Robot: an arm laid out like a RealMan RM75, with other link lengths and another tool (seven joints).
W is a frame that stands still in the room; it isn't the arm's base.
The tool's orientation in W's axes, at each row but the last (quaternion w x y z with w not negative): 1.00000 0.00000 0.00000 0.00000; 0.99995 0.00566 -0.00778 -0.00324; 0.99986 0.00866 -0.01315 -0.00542; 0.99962 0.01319 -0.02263 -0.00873; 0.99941 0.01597 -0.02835 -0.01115
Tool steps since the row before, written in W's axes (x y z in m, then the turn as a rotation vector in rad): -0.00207 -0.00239 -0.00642 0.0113 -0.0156 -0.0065; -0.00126 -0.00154 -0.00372 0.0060 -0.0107 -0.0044; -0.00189 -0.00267 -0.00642 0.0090 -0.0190 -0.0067; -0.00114 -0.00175 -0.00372 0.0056 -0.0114 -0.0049; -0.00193 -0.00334 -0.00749 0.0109 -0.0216 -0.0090
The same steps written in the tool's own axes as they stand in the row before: -0.00207 -0.00239 -0.00642 0.0113 -0.0156 -0.0065; -0.00131 -0.00159 -0.00368 0.0060 -0.0107 -0.0044; -0.00203 -0.00280 -0.00632 0.0090 -0.0190 -0.0066; -0.00127 -0.00187 -0.00362 0.0056 -0.0114 -0.0049; -0.00227 -0.00362 -0.00726 0.0109 -0.0216 -0.0089
